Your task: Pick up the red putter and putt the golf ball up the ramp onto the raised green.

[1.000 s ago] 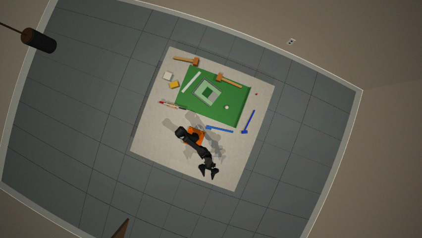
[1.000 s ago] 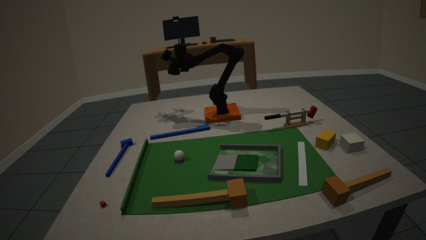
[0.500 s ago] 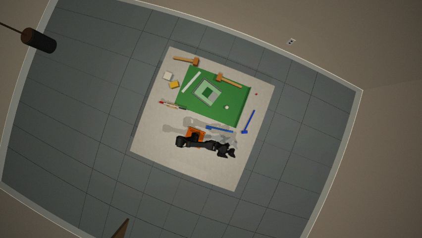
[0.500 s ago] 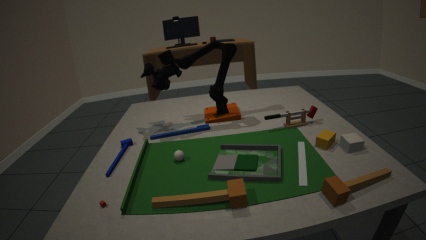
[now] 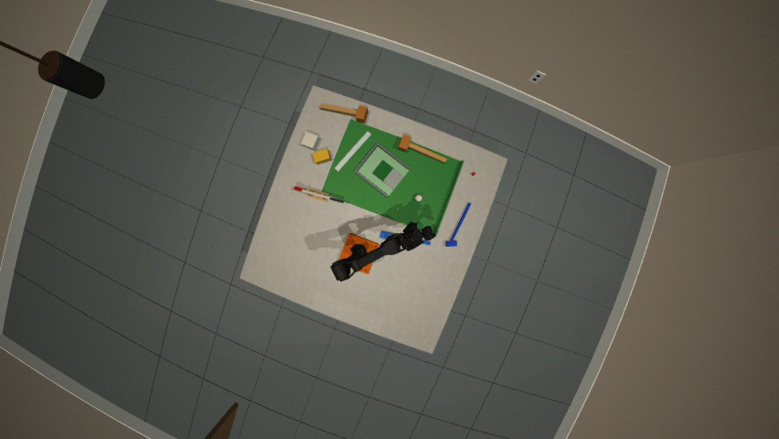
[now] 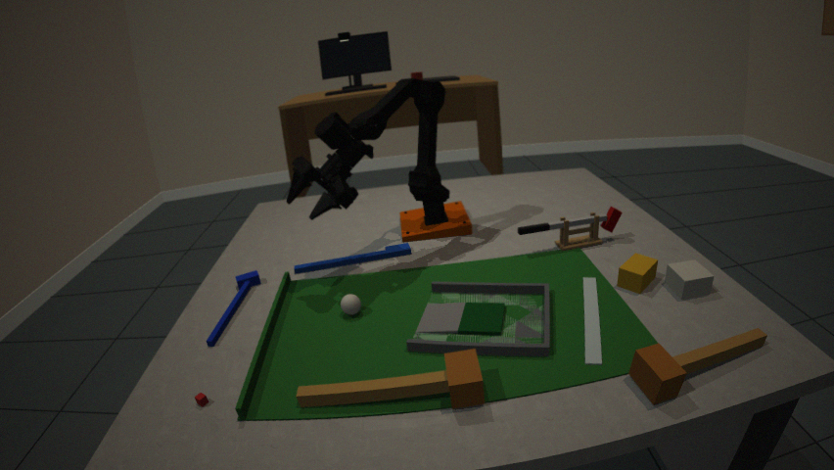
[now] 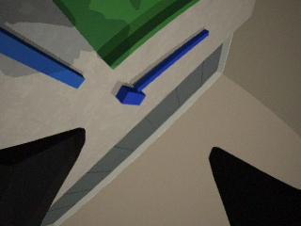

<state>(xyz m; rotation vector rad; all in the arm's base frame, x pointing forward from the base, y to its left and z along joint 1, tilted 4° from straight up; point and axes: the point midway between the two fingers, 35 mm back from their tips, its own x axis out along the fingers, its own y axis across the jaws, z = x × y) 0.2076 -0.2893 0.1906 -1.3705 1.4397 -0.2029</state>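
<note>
Right now the wooden rack is 680 mm to the left of my gripper tip and 130 mm below it. The rest, counted from my gripper tip: yellow block 740 mm to the left, 230 mm ahead, 150 mm below; then white strip 580 mm to the left, 320 mm ahead, 160 mm below; then white golf ball 200 mm ahead, 150 mm below, 110 mm to the left.
</note>
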